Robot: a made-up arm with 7 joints.
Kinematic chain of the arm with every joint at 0, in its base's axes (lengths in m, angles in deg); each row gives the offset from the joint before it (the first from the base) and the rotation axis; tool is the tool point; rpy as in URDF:
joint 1: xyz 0 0 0.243 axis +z
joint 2: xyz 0 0 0 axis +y
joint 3: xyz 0 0 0.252 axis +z
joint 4: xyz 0.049 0 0 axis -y
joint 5: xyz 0.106 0 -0.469 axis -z
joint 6: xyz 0 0 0 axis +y
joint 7: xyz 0.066 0 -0.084 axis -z
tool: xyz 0 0 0 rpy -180 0 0
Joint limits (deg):
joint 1: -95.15..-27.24
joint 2: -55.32..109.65
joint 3: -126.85..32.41
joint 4: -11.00..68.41
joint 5: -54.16..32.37
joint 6: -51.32..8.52
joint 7: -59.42..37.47
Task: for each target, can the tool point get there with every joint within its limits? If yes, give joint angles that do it. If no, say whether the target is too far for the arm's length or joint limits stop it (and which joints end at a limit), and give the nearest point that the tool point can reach.
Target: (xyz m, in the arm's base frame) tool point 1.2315 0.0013 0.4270
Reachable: no: too far | nearest point 0.6531 0.0007 0.3406 | short by 0.585 m
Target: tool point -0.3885 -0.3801 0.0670
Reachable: yes | joints -88.69 28.61 -40.99 47.87 22.62 -10.27 -48.64
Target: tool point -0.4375 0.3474 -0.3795
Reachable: no: joint limits stop it (at a limit: joint 1, joint 2, joint 6) | nearest point -0.3151 0.1692 -0.2227 | short by 0.267 m
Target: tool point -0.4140 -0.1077 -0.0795
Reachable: yes | joints -67.67 89.96 -55.83 39.74 -23.21 -4.99 -28.25
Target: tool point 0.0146 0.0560 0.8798
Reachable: no: joint limits stop it (at a limit: joint 1, joint 2, joint 4, joint 6) | nearest point 0.1094 0.0127 0.8619 | short by 0.106 m
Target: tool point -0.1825 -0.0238 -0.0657
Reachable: yes | joints -81.55 40.31 -54.03 2.42 -30.09 -35.98 -34.91
